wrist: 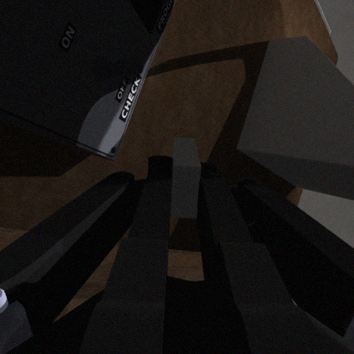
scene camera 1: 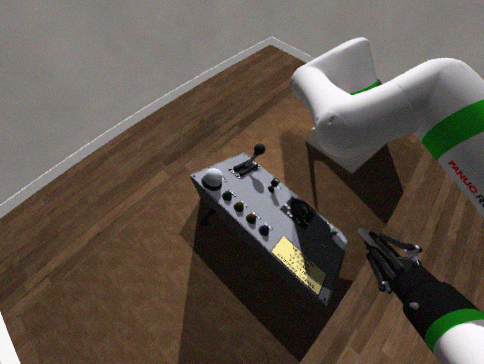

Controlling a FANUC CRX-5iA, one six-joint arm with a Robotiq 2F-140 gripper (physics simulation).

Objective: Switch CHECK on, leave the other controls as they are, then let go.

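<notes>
The grey control panel stands tilted on the floor. The white CHECK label is near its corner in the wrist view, with the OFF label beside it and the ON label farther up and left. Dark shadow covers this part of the panel. The CHECK switch is a small, partly lit shape near the right end in the scene view; its lever does not show clearly in the wrist view, so I cannot tell its position. My gripper is shut and empty, off the panel's right end and apart from it.
The panel also bears a black lever, a small black toggle, a dark rotary knob, a white dome, several coloured buttons and a yellow note. The arm's pale pedestal stands behind the panel.
</notes>
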